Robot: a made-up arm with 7 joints.
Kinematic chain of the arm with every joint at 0, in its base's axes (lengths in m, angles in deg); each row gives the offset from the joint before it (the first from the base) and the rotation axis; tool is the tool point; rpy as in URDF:
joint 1: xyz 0 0 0.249 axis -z
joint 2: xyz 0 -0.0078 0.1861 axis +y
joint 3: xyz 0 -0.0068 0.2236 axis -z
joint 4: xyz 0 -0.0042 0.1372 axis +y
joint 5: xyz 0 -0.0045 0.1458 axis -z
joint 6: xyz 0 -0.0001 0.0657 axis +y
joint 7: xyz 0 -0.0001 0.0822 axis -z
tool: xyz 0 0 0 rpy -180 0 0
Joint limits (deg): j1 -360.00..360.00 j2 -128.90..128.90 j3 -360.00..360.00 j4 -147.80..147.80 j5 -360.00..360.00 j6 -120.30..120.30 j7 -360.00..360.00
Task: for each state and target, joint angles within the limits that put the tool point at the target. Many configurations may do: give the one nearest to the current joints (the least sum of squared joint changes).
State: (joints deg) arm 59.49 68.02 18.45 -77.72 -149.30 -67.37 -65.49
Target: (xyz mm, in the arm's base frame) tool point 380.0 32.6 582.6
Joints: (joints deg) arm 22.15 95.75 54.70 -112.62 -154.72 -60.02 -65.49
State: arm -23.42 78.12 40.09 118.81 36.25 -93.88 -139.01
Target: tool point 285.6 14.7 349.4
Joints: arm -22.57 73.03 41.20 143.08 40.55 -92.95 -139.01
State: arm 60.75 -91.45 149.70 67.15 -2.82 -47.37 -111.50
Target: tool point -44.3 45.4 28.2
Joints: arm 62.65 -128.90 176.10 110.65 -8.04 -32.55 -111.50
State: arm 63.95 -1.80 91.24 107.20 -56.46 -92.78 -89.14
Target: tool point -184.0 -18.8 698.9
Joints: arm 64.04 7.83 95.84 132.41 -65.26 -100.02 -89.14
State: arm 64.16 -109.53 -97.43 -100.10 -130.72 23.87 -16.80
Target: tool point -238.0 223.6 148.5
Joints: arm 94.65 -120.54 -64.83 -92.73 -126.58 33.00 -16.80
